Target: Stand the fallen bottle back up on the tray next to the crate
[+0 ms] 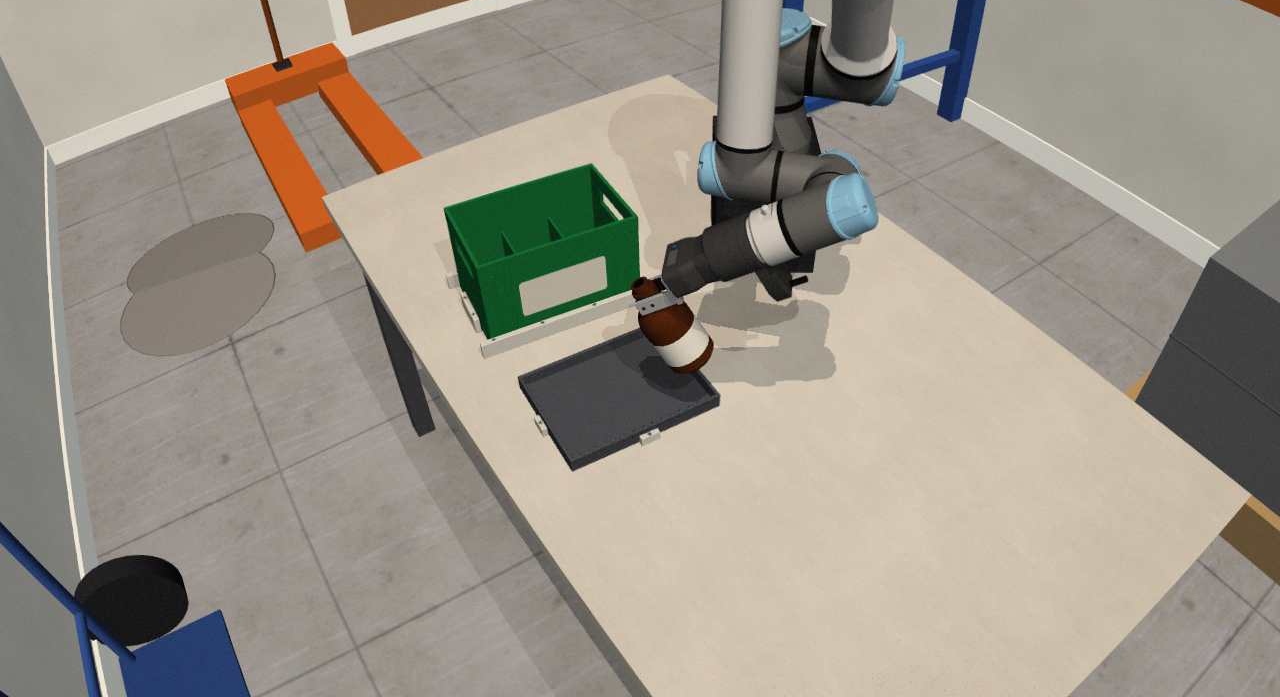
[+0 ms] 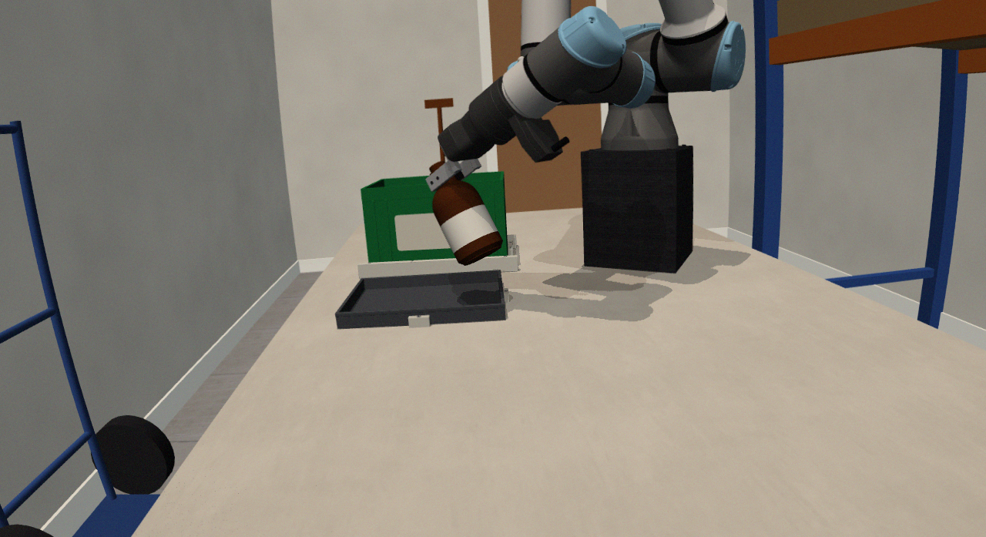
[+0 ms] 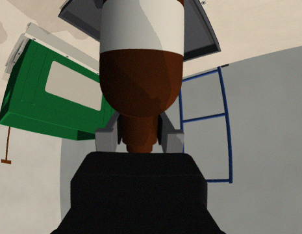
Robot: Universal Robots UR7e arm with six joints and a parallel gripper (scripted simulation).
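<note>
Right now the brown bottle is 50 mm below my hand, 20 mm to the left of it and 10 mm behind it. From my hand the other things lie so: green crate: 310 mm to the right, 120 mm below, 20 mm behind; then tray: 190 mm below, 40 mm ahead, 30 mm to the right.
</note>
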